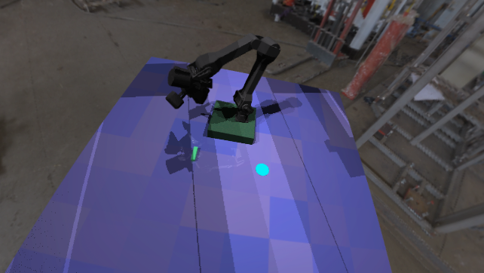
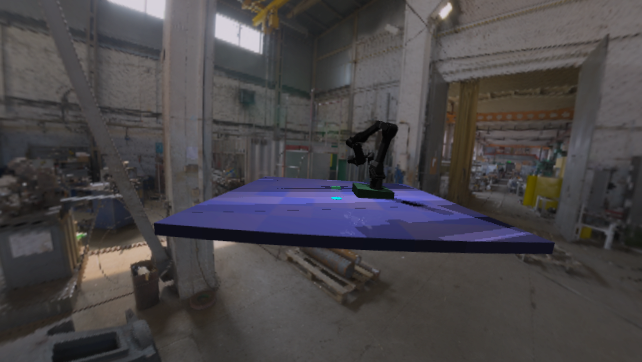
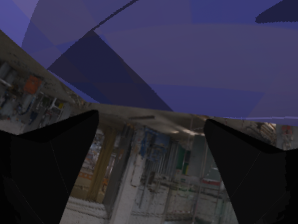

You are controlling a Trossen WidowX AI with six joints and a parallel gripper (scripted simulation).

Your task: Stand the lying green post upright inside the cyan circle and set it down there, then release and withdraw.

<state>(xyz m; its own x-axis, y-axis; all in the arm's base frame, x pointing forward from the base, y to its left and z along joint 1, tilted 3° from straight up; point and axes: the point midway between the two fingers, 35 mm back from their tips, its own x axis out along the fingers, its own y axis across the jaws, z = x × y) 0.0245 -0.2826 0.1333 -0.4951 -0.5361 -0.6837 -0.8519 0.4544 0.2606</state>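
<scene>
My gripper tip is now 21 cm short of the green post, 16 cm above it and 10 cm to the right of it. From my gripper tip the other things lie so: cyan circle 40 cm to the left, 25 cm ahead, 16 cm below.
</scene>
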